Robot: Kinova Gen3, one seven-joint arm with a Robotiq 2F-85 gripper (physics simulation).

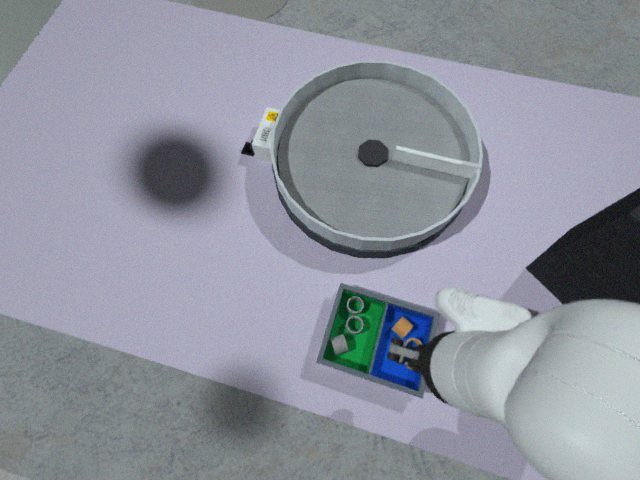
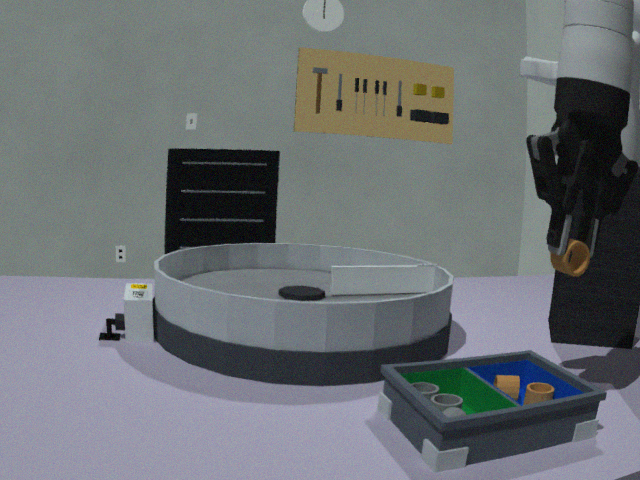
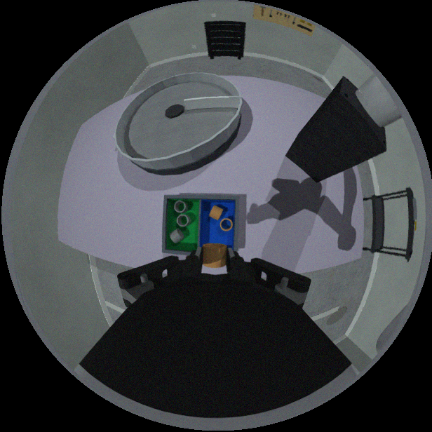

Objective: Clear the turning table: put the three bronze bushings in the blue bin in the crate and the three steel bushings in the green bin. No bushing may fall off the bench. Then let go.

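Places are measured from the arm's base along level axes (x ahead, y left, z up), in millimetres.
Pixels of known places: gripper, between the fingertips: (image 2: 570, 255).
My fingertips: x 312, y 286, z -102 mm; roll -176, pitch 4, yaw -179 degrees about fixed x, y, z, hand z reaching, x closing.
Observation:
For each thing: its top centre in the pictures, then the offset to it from my fingertips. "*": a spot on its surface instead.
- crate, centre of its top: (image 2: 495, 380) (image 1: 379, 337) 49 mm ahead, 31 mm right, 129 mm down
- green bin, a spot on its surface: (image 1: 361, 351) * 69 mm ahead, 1 mm right, 173 mm down
- white fixed bar, a spot on its surface: (image 2: 382, 280) (image 1: 430, 163) * 42 mm ahead, 389 mm right, 104 mm down
- white box, a spot on its surface: (image 2: 139, 312) * 391 mm ahead, 331 mm right, 137 mm down
My gripper (image 1: 400, 352) (image 2: 572, 248) (image 3: 214, 254) is shut on a bronze bushing (image 2: 570, 258) (image 3: 213, 256), held in the air high above the crate's blue-bin side. The crate (image 1: 387, 298) (image 2: 522, 413) (image 3: 165, 225) stands on the bench. In its blue bin (image 1: 395, 373) (image 3: 212, 237) one bronze bushing (image 1: 402, 327) (image 2: 507, 385) (image 3: 216, 212) lies on its side and another (image 2: 539, 395) (image 3: 221, 224) stands upright. In the green bin (image 1: 361, 351) (image 3: 192, 245) two steel bushings stand upright and a third (image 1: 340, 344) (image 3: 176, 235) lies on its side. No bushing shows on the turning table (image 1: 330, 191) (image 2: 310, 325) (image 3: 145, 120).
The turning table's raised wall and white fixed bar (image 1: 436, 157) (image 2: 382, 280) (image 3: 210, 103) stand behind the crate. A white box (image 1: 265, 135) (image 2: 139, 312) is attached at the table's left. The black arm pedestal (image 2: 593, 310) (image 3: 340, 135) stands at the right.

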